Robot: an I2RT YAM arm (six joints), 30 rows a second.
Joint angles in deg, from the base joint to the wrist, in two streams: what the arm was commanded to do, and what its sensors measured. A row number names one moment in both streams.
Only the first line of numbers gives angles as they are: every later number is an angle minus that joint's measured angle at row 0.
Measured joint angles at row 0: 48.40 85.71 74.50 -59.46 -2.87 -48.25
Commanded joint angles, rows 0 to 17: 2.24 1.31 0.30 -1.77 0.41 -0.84; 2.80 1.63 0.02 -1.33 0.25 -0.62; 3.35 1.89 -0.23 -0.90 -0.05 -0.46; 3.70 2.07 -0.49 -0.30 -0.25 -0.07; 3.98 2.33 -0.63 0.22 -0.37 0.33; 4.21 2.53 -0.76 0.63 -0.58 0.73; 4.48 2.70 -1.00 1.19 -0.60 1.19; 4.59 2.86 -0.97 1.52 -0.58 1.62; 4.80 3.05 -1.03 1.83 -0.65 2.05; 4.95 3.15 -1.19 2.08 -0.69 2.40; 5.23 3.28 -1.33 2.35 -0.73 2.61; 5.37 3.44 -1.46 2.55 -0.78 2.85; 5.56 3.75 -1.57 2.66 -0.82 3.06; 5.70 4.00 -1.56 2.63 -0.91 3.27; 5.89 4.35 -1.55 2.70 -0.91 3.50; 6.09 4.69 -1.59 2.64 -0.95 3.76; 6.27 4.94 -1.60 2.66 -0.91 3.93; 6.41 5.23 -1.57 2.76 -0.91 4.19
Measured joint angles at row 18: 5.75 4.92 -1.33 3.12 -0.33 2.71
